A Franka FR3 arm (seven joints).
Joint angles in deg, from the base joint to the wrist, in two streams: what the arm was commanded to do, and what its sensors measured. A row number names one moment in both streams.
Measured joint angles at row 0:
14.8 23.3 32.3 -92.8 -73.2 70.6 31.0
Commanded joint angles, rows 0 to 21:
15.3 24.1 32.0 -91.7 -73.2 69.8 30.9
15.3 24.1 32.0 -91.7 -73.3 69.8 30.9
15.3 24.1 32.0 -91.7 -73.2 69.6 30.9
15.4 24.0 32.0 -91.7 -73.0 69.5 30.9
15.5 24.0 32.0 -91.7 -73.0 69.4 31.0
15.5 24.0 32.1 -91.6 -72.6 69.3 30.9
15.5 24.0 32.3 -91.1 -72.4 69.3 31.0
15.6 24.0 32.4 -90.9 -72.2 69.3 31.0
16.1 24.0 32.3 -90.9 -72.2 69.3 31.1
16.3 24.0 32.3 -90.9 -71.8 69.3 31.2
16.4 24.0 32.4 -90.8 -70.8 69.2 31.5
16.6 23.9 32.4 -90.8 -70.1 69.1 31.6
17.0 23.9 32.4 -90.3 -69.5 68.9 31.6
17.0 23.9 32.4 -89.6 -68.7 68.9 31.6
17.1 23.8 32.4 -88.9 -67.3 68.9 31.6
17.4 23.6 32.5 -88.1 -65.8 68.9 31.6
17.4 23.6 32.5 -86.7 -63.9 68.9 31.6
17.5 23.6 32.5 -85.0 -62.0 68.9 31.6
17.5 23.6 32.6 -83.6 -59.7 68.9 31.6
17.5 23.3 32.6 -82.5 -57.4 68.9 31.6
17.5 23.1 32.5 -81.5 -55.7 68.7 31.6
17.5 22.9 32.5 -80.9 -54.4 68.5 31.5
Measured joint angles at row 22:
17.3 22.9 32.5 -84.4 -59.1 69.9 31.1
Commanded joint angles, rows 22 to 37:
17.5 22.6 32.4 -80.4 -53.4 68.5 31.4
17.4 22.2 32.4 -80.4 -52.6 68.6 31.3
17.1 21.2 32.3 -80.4 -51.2 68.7 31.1
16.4 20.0 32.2 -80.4 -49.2 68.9 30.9
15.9 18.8 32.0 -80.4 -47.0 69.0 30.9
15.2 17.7 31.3 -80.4 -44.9 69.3 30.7
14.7 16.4 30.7 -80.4 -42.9 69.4 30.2
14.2 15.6 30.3 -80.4 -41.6 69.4 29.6
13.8 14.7 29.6 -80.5 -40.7 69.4 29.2
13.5 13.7 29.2 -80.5 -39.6 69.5 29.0
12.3 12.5 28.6 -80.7 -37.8 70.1 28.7
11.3 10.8 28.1 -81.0 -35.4 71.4 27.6
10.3 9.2 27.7 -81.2 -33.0 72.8 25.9
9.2 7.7 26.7 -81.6 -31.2 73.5 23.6
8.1 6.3 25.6 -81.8 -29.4 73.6 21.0
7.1 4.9 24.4 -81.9 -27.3 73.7 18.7
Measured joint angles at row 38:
10.8 10.0 26.7 -80.0 -33.4 71.5 25.4
